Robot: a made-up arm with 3 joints.
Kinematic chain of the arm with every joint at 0, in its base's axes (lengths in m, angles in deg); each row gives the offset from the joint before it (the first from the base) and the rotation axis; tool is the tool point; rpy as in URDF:
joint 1: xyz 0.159 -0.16 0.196 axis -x
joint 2: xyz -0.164 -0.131 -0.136 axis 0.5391 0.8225 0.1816
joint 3: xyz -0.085 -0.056 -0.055 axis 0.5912 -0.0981 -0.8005
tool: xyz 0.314 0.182 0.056 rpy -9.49 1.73 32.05
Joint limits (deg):
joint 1: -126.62..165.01
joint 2: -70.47..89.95
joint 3: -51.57..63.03
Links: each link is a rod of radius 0.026 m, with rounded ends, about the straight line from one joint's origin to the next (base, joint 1, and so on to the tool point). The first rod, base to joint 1, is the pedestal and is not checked.
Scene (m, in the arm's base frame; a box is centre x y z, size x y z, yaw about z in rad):
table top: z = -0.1
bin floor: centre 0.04 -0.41 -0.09 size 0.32 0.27 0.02 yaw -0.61
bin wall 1: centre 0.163 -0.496 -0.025 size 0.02 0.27 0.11 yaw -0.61
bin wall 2: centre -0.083 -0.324 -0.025 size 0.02 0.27 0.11 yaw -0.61
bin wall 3: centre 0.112 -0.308 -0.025 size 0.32 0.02 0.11 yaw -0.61
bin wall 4: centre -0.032 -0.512 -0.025 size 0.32 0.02 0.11 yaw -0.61
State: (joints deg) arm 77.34 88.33 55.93
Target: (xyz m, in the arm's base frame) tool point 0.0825 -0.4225 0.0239
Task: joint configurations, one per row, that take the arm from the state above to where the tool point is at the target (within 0.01 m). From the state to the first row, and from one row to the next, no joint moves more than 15 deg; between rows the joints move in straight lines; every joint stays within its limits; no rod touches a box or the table.
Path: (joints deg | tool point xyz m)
1: 81.73 76.88 42.98 | 0.1397 -0.5592 0.2472
2: 86.12 65.43 30.03 | 0.1871 -0.4874 0.2462
3: 90.50 53.99 17.08 | 0.2045 -0.4201 0.2274
4: 94.89 42.54 4.12 | 0.1944 -0.3730 0.1954
5: 99.28 31.09 -8.83 | 0.1640 -0.3571 0.1608
6: 103.67 19.64 -21.78 | 0.1232 -0.3756 0.1383
7: 108.06 8.19 -34.73 | 0.0825 -0.4225 0.1419
8: 94.10 -0.25 -39.56 | 0.0801 -0.4276 0.0835
9: 80.14 -8.69 -44.40 | 0.0825 -0.4225 0.0239

